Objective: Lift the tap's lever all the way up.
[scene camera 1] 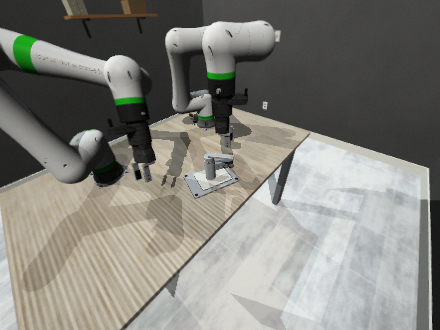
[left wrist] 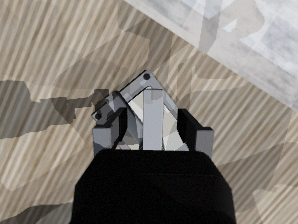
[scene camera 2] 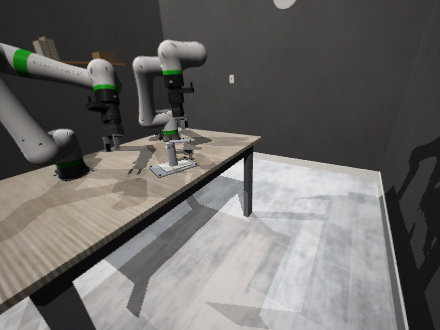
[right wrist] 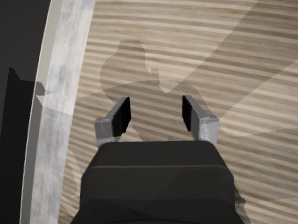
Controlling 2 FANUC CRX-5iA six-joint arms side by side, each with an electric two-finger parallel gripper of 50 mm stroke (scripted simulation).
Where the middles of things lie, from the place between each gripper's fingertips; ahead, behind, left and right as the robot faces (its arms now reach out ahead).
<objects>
Right now the flat lever (left wrist: 153,99) is 90 mm below my left hand, 30 mm behind it and 20 mm to the right of it. Also, from my left hand: grey base plate (left wrist: 146,79): 230 mm below, 80 mm behind, 50 mm to the right; then grey tap (scene camera 1: 214,174): 130 mm below, 50 mm behind, 20 mm to the right.
I see the grey tap 70 mm ahead of my right hand (scene camera 1: 143,180), 310 mm to the left of it and 90 mm below it. Also, from my right hand: flat lever 90 mm ahead, 320 mm to the left, 50 mm below; grey base plate 40 mm ahead, 290 mm to the left, 200 mm below.
</objects>
